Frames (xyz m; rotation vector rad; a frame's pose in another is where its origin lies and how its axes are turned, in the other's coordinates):
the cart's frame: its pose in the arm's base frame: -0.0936 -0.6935 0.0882 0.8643 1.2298 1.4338
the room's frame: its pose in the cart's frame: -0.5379 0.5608 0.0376 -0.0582 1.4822 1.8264
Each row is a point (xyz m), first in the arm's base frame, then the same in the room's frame.
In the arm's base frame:
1: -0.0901 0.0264 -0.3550
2: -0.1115 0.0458 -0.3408
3: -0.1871 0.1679 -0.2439
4: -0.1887 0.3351 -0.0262
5: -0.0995 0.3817 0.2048
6: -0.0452 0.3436 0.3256
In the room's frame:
1: -1.4242 -0.6746 -0.2807
2: -1.4238 -0.6981 -0.2588
3: -1.4423 -0.7910 -0.1137
4: -1.4706 -0.8081 0.1588
5: -1.4365 -0.6961 0.3819
6: -1.3731 -0.6080 0.4668

